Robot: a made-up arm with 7 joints.
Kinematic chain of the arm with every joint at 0, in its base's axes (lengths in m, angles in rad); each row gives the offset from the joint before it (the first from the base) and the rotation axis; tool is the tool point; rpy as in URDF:
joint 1: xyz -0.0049 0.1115 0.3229 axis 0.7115 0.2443 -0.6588
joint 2: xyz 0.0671 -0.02 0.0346 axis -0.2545 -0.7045 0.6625
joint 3: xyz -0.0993 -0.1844 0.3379 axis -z
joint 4: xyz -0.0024 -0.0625 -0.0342 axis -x
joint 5: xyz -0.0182 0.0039 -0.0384 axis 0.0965 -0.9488 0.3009
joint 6: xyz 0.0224 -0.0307 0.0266 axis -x
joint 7: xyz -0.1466 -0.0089 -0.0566 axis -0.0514 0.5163 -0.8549
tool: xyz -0.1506 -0.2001 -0.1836 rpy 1.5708 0 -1.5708
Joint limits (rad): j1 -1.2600..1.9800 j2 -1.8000..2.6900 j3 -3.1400..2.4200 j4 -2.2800..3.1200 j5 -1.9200..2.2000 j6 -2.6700..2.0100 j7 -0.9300..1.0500
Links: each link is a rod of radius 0.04 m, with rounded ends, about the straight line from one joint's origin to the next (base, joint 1, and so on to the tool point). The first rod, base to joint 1, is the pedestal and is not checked.
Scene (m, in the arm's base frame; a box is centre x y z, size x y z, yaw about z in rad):
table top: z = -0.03
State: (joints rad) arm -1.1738 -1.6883 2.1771 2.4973 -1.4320 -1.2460 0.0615
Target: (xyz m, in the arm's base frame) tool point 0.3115 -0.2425 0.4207
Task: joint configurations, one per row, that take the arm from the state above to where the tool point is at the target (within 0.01 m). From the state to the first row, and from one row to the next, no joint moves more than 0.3 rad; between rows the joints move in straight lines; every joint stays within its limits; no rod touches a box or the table.
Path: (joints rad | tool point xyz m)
1: -1.0261 -1.7106 2.2257 2.4624 -1.3737 -1.0039 -0.0195 | 0.1856 0.2877 0.3545
2: -0.8784 -1.7330 2.2743 2.4274 -1.3153 -0.7618 -0.1006 | 0.2832 0.1815 0.3795
3: -0.7307 -1.7553 2.3228 2.3925 -1.2570 -0.5197 -0.1816 | 0.3397 0.0462 0.4001
4: -0.5830 -1.7777 2.3714 2.3575 -1.1987 -0.2776 -0.2626 | 0.3487 -0.1012 0.4136
5: -0.4353 -1.8000 2.4200 2.3226 -1.1403 -0.0355 -0.3437 | 0.3115 -0.2425 0.4207

